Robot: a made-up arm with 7 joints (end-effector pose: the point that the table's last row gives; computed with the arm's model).
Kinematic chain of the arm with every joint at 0, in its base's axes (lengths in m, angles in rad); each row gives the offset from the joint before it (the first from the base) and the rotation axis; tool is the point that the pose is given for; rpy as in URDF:
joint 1: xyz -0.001 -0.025 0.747 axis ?
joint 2: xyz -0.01 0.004 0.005 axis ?
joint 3: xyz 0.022 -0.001 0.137 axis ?
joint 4: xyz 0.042 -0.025 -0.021 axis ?
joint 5: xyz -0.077 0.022 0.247 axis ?
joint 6: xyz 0.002 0.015 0 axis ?
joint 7: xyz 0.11 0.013 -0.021 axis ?
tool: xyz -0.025 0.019 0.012 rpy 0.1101 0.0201 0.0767
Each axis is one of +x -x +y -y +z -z.
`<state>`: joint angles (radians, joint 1 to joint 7).
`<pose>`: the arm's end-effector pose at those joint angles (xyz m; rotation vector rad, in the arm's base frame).
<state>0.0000 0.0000 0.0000 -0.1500 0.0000 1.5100 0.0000</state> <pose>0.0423 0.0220 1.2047 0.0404 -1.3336 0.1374</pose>
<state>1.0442 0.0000 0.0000 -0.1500 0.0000 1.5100 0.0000</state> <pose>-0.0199 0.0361 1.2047 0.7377 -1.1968 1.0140</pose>
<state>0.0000 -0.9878 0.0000 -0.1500 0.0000 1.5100 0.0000</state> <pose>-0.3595 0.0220 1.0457 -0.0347 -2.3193 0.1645</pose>
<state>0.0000 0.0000 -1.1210 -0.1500 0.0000 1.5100 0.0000</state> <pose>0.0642 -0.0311 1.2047 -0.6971 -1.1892 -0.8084</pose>
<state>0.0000 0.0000 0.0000 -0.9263 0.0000 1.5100 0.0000</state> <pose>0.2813 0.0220 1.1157 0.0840 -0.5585 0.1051</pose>
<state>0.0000 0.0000 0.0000 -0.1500 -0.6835 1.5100 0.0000</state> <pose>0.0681 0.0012 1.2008 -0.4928 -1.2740 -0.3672</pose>
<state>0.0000 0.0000 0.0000 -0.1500 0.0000 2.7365 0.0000</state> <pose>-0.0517 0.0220 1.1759 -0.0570 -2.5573 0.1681</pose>
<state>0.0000 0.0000 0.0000 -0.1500 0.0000 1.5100 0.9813</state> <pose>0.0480 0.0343 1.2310 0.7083 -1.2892 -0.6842</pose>
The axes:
joint 1: +z
joint 2: +y
joint 3: +z
joint 4: -y
joint 5: +z
joint 6: -y
joint 7: -z

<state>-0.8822 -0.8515 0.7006 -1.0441 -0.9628 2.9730 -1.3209</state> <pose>0.0352 0.2379 1.0925 -2.9822 -0.3675 0.8163</pose>
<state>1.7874 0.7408 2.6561 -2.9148 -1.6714 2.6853 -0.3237</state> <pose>0.0293 -0.2359 0.7208 -0.6840 0.4176 -0.0583</pose>
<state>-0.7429 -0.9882 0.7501 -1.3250 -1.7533 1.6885 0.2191</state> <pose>0.1373 0.1751 1.1221 -2.1704 -1.0977 -0.7326</pose>
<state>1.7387 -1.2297 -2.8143 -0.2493 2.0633 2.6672 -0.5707</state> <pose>0.0102 -0.4452 0.8518 0.8309 -2.3780 -1.3639</pose>
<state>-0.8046 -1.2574 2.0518 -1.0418 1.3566 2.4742 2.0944</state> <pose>-0.0766 0.4606 0.8602 0.7476 0.3566 -0.7468</pose>
